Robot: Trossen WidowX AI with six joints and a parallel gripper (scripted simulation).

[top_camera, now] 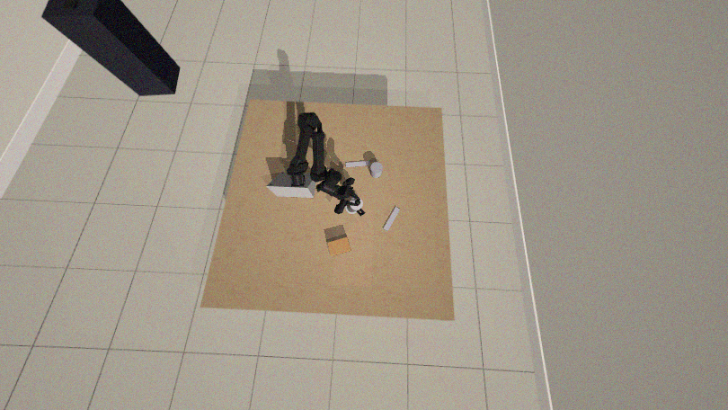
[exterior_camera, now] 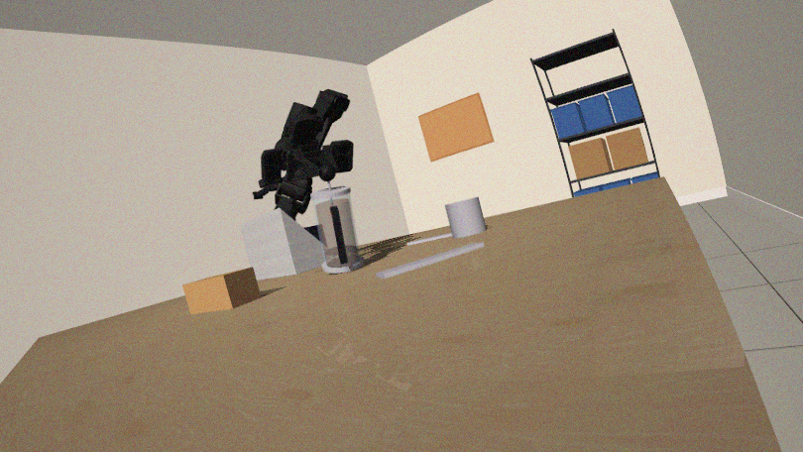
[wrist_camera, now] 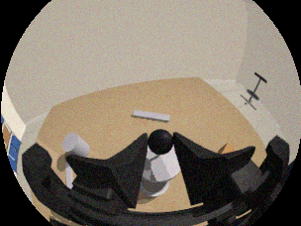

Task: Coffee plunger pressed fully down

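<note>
My gripper tip is now 1 cm past the coffee press and 9 cm above it. Also, from my gripper tip: orange box (12 cm behind, 19 cm to the right, 15 cm below).
</note>
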